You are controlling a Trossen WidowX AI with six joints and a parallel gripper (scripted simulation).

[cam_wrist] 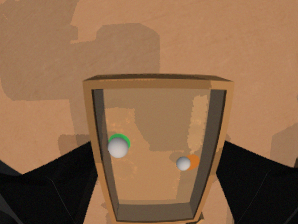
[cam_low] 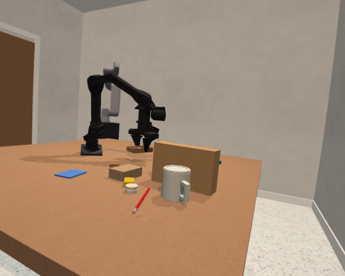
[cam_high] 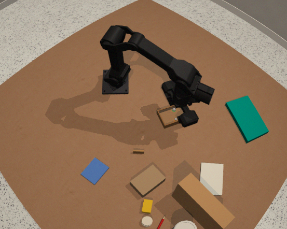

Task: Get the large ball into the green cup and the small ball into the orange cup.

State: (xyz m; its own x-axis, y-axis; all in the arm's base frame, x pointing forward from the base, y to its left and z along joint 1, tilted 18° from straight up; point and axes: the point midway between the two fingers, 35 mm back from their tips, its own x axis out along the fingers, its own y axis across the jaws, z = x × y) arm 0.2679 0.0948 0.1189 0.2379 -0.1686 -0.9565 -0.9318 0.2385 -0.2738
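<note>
My hand is 30 mm above the wooden puzzle and 10 mm to the left of it. Also, from my hand: green slab: 280 mm to the left, 190 mm ahead, 80 mm below; then white slab: 280 mm ahead, 90 mm below, 50 mm to the right; then tan box: 240 mm to the right, 130 mm ahead, 70 mm below.
</note>
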